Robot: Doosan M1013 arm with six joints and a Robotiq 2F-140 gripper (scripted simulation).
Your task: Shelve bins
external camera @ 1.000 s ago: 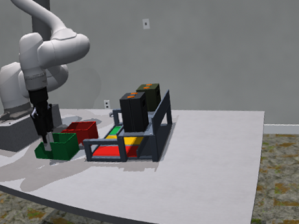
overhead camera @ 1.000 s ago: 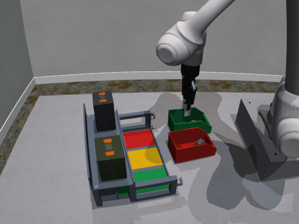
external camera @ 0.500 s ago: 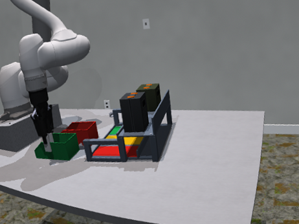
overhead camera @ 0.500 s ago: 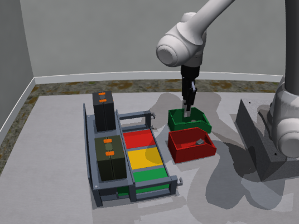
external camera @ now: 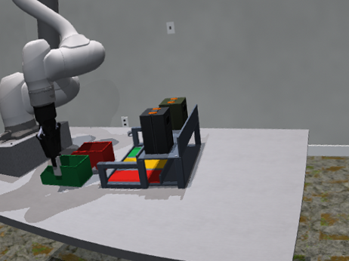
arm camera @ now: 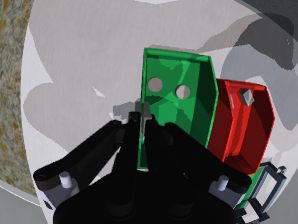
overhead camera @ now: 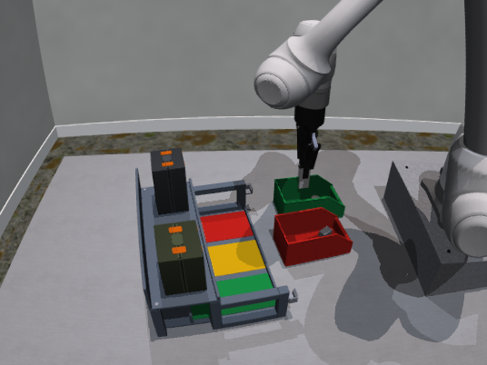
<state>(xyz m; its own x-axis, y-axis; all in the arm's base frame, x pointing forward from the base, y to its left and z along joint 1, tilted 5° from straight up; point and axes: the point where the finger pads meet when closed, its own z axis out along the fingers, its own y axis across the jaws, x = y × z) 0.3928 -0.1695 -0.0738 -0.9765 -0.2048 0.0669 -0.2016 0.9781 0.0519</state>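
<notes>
Now: the green bin 10 mm behind my hand, 50 mm to the left of it and 40 mm below it. Also, from my hand: red bin (10 mm behind, 190 mm to the left, 40 mm below).
</notes>
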